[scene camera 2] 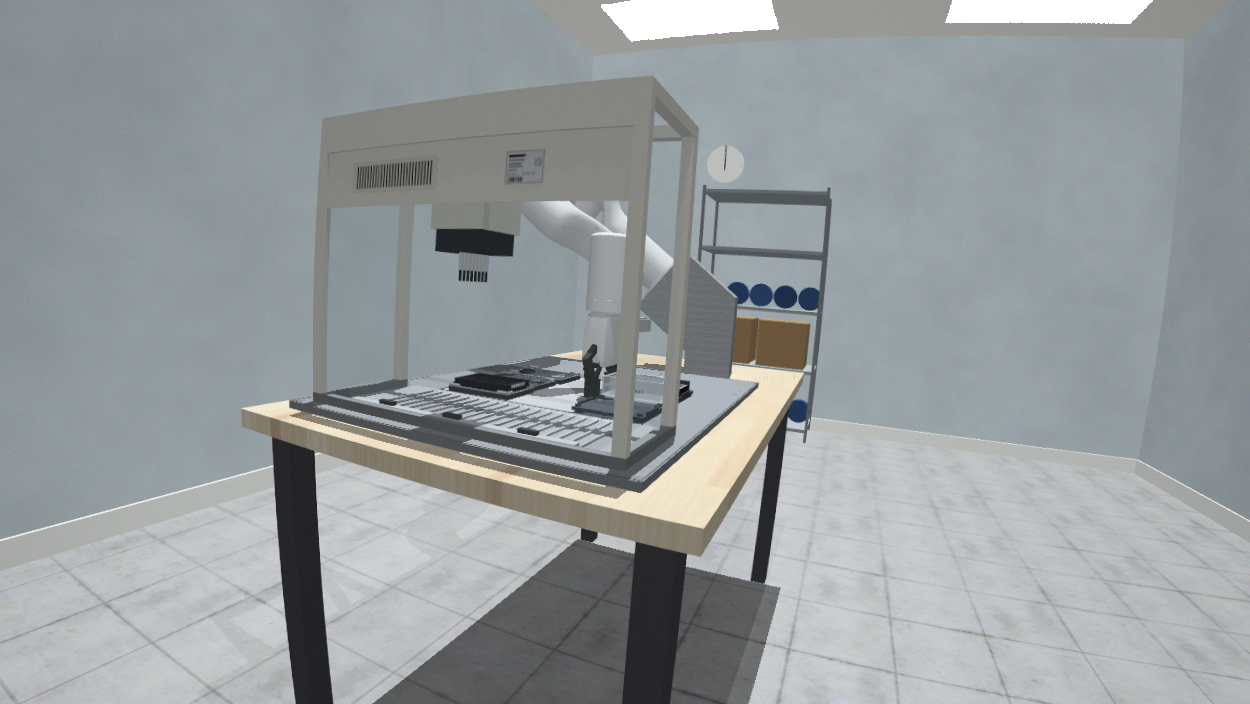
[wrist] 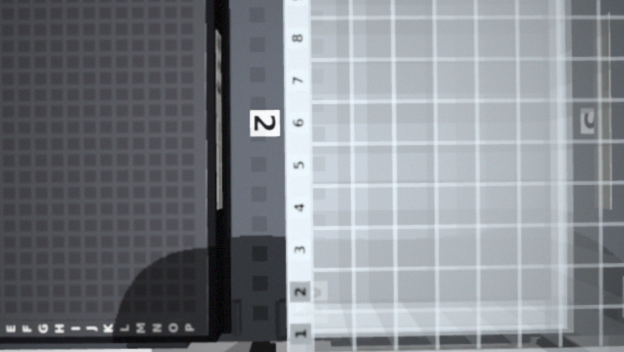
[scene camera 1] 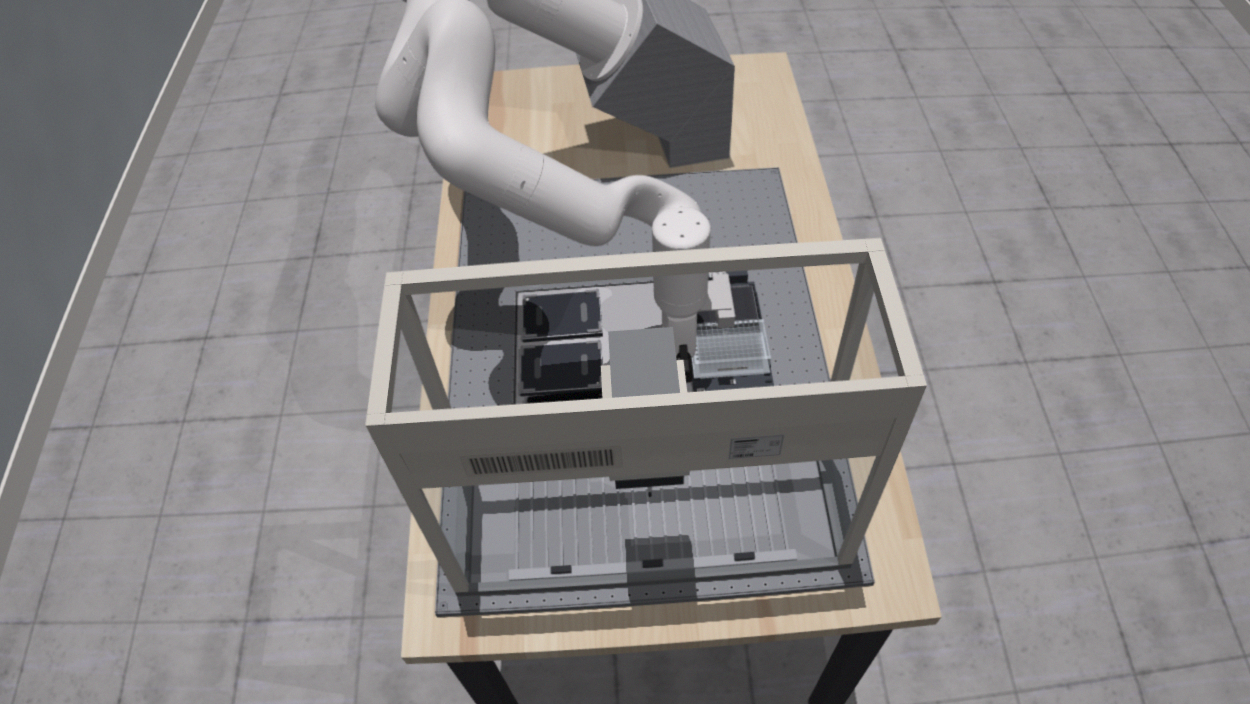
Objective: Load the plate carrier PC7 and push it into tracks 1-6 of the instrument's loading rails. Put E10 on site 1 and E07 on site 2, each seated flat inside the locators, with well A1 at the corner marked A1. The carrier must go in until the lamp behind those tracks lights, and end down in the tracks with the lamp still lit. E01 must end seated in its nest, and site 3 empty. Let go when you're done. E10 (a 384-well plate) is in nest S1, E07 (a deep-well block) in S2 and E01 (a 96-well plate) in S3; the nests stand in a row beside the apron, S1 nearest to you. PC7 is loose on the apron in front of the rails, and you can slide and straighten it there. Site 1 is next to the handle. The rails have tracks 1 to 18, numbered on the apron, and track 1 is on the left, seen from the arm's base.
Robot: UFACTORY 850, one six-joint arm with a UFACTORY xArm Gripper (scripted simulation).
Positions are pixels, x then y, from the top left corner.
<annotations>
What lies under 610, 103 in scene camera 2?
An instrument frame beam.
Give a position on a clear deep-well block E07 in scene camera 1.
721, 363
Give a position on a nest S1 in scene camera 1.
561, 313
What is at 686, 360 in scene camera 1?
My gripper.
</annotations>
